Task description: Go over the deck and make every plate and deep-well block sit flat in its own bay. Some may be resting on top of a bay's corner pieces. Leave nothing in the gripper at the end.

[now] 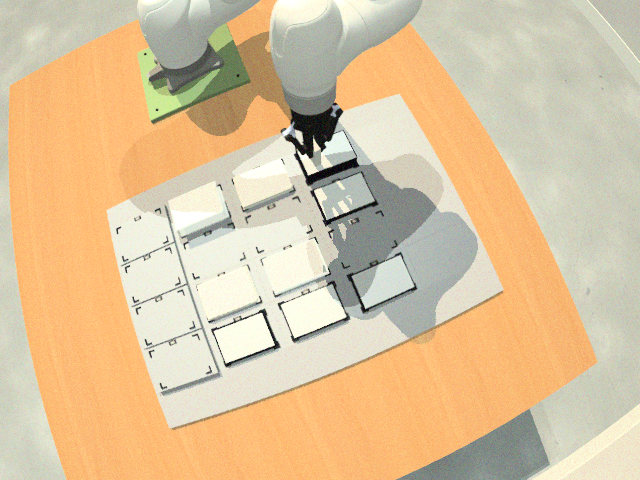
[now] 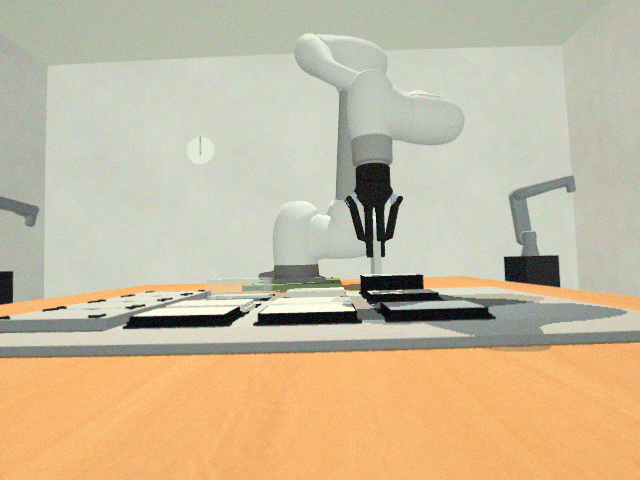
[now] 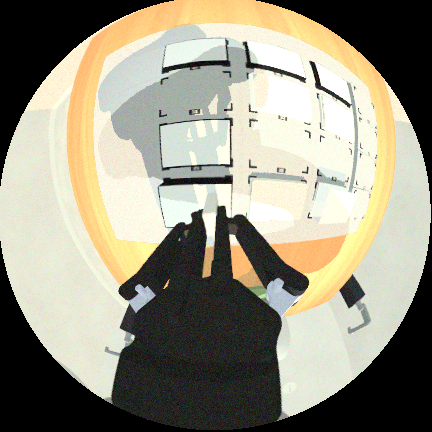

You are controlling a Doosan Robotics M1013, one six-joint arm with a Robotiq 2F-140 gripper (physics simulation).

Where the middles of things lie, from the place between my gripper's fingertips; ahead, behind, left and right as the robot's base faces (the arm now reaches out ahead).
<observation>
Now: the raised panel (image 1: 188, 360) 500 mm to the right of my hand, 240 mm ahead of it and 40 mm below it.
</observation>
